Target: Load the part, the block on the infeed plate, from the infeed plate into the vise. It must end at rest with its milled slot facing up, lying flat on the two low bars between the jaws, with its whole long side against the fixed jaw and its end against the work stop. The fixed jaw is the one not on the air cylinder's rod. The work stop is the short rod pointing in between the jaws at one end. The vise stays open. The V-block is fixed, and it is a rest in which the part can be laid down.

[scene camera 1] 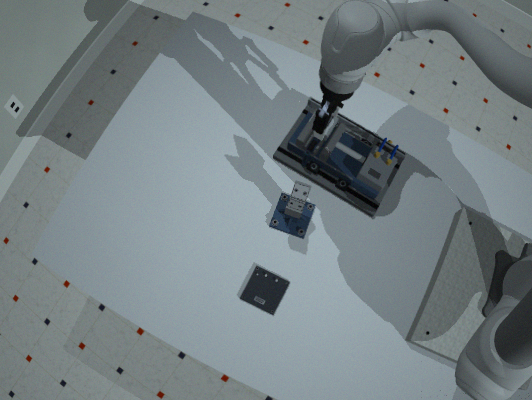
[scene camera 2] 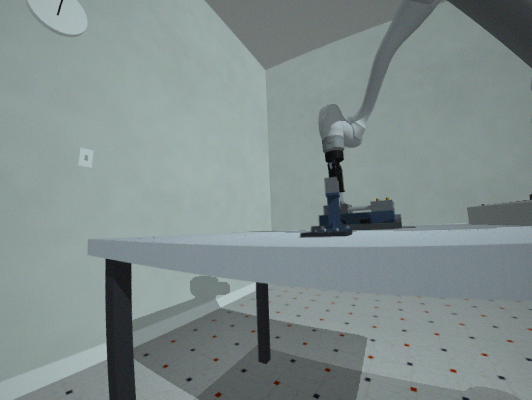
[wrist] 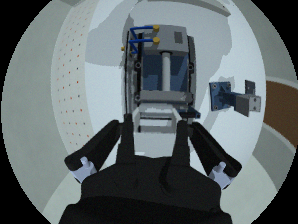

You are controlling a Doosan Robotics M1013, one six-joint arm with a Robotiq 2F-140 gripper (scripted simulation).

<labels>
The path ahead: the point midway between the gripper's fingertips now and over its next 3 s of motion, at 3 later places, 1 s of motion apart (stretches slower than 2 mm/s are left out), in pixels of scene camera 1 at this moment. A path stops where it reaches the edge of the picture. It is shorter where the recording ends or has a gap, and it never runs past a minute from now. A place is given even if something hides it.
My gripper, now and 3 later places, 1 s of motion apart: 324, 126; 323, 125; 326, 116; 333, 106
</labels>
